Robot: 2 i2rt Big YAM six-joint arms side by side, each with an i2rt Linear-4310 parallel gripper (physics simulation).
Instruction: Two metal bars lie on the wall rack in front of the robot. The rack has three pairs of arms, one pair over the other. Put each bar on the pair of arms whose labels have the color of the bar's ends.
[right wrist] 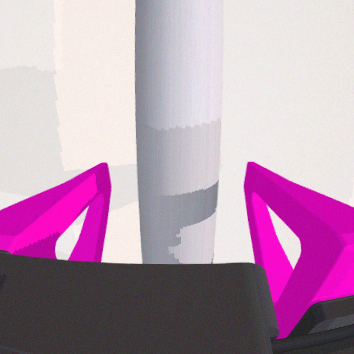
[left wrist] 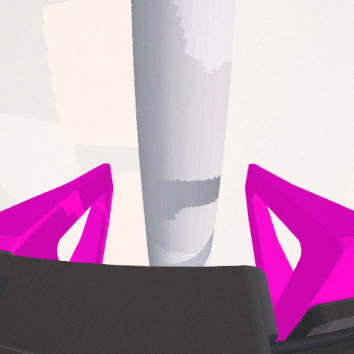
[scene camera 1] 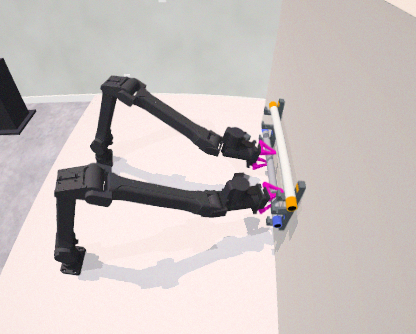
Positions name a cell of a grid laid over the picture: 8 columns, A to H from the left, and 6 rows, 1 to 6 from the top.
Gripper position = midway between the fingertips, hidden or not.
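Left gripper, mine (left wrist: E3). My right gripper (right wrist: D3). A wall (right wrist: B2), (left wrist: B2).
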